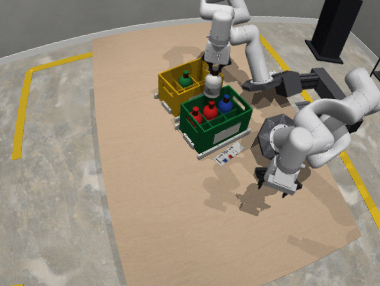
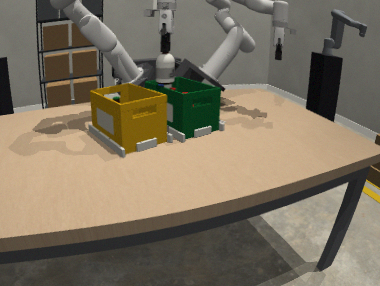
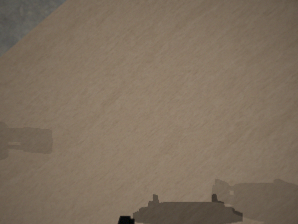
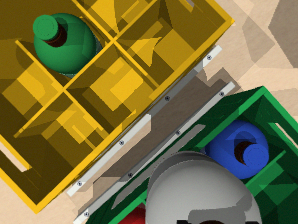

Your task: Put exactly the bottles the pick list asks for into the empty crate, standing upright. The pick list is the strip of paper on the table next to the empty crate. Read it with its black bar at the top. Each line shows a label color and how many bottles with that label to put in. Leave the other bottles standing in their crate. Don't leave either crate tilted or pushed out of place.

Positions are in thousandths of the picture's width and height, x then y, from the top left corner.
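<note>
A green crate (image 2: 478, 404) is visible to me, and I see the green crate (image 1: 536, 484) again in another picture. In image 3 the green crate is out of frame. I can see a yellow crate (image 2: 320, 428) too; the same yellow crate (image 1: 520, 247) appears again, and I find the yellow crate (image 4: 213, 565) once more. In image 3 the yellow crate is out of frame. I also see a blue bottle (image 4: 814, 663), together with a green bottle (image 4: 216, 194).
</note>
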